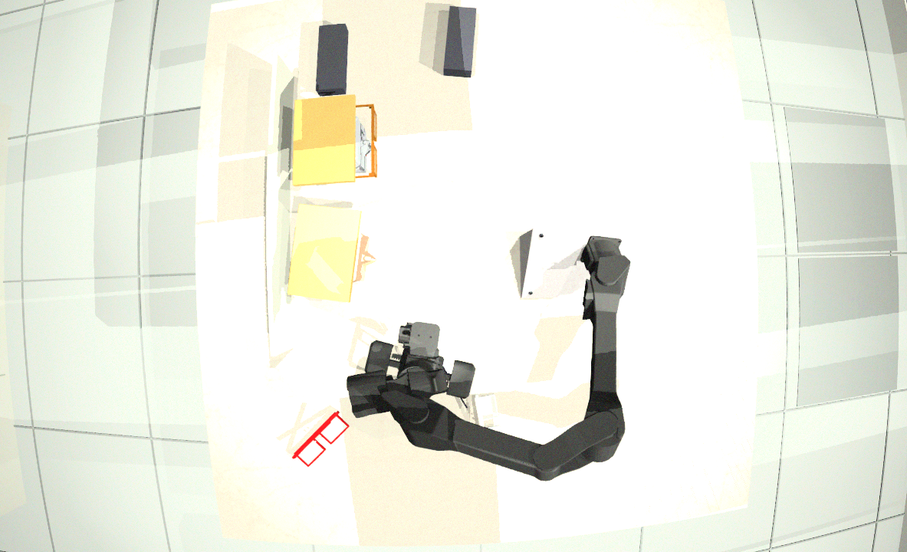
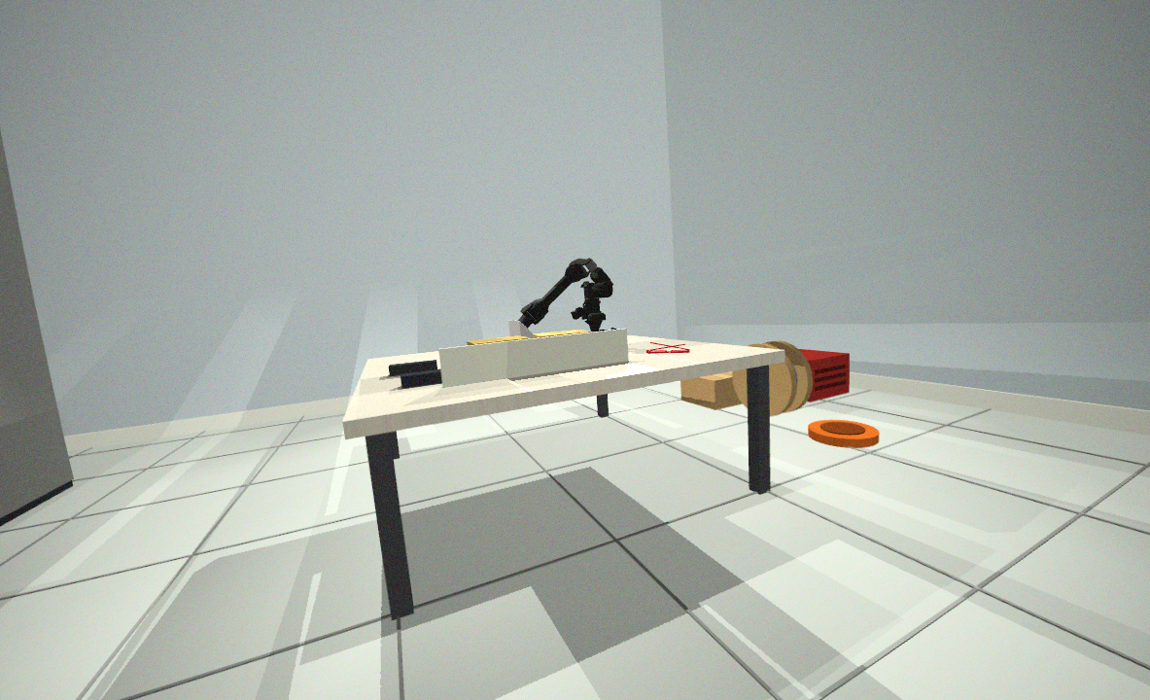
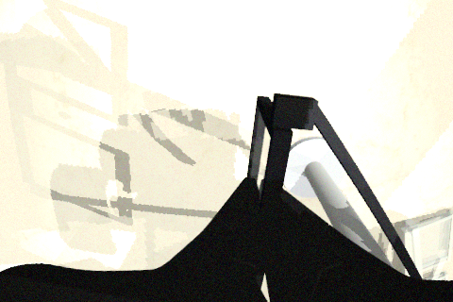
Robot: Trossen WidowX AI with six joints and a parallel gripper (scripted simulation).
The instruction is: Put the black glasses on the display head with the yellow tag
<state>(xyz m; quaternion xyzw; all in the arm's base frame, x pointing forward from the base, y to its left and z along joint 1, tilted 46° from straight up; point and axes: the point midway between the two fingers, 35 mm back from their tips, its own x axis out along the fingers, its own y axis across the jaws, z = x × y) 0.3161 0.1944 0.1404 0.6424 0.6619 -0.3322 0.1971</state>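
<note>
Right now my gripper tip is 40 mm past the small grey cylinder, 30 mm above it and 20 mm to the right of it. Round my gripper tip: skin-coloured head (190 mm to the right, 170 mm ahead); glasses (80 mm to the left, 40 mm behind, 10 mm above); white back wall (310 mm ahead, 290 mm to the right).
</note>
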